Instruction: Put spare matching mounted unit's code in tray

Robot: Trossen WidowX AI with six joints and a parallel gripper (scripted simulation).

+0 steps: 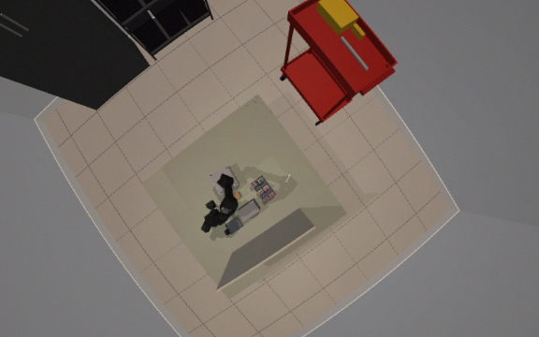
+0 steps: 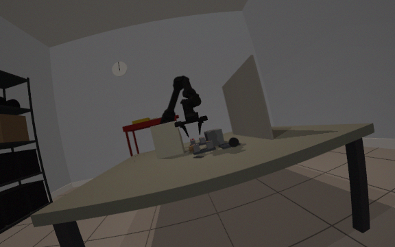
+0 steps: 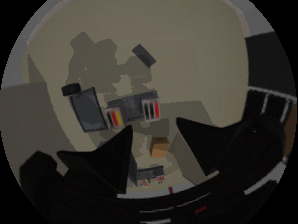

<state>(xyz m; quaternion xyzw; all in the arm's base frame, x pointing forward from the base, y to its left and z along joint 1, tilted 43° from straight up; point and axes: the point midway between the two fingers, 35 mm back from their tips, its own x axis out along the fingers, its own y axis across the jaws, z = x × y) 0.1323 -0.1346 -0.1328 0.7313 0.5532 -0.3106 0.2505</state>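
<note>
Now: gripper tip 60 mm above the grey spare unit. The rest, counted from my gripper tip: white stick (210 mm ahead, 570 mm to the left, 90 mm below); then upright panel (400 mm ahead, 120 mm to the left, 130 mm above).
</note>
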